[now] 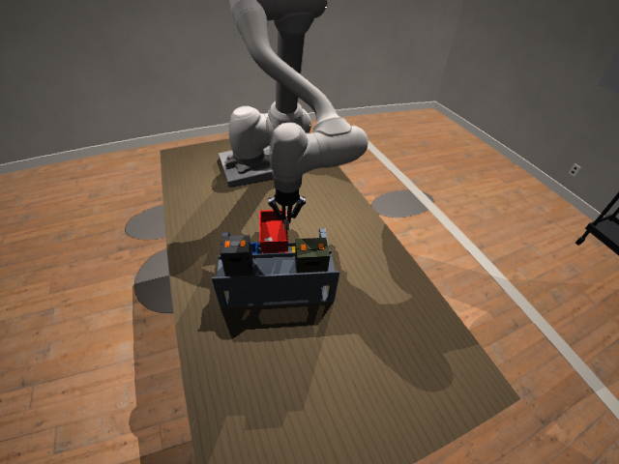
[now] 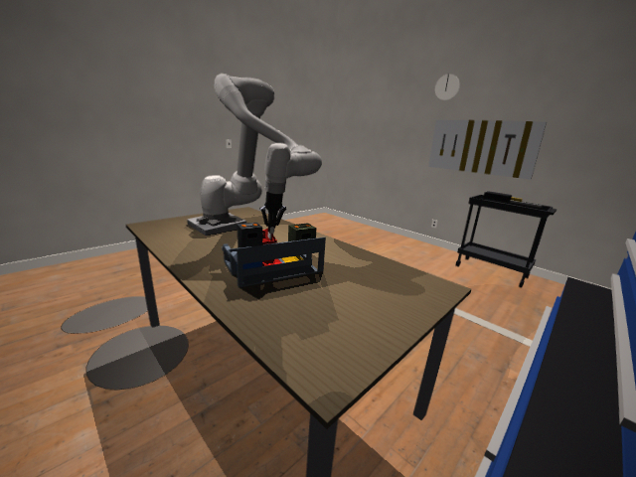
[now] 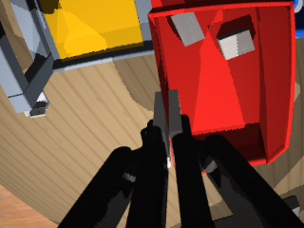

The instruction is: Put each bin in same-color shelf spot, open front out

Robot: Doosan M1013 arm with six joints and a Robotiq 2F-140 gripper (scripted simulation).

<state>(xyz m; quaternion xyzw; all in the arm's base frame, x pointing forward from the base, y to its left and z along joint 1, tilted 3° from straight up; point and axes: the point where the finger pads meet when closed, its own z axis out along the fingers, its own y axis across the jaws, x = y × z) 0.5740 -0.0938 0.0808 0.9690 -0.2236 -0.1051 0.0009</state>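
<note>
The red bin is 4 cm to the right of my hand, 4 cm below it and 3 cm behind it. From my hand the other things lie so: green toolbox (21 cm ahead, 3 cm to the right, 3 cm above); then dark box (23 cm to the right, 11 cm ahead, 5 cm above); then blue bin (19 cm to the right, 7 cm below, 3 cm ahead).
</note>
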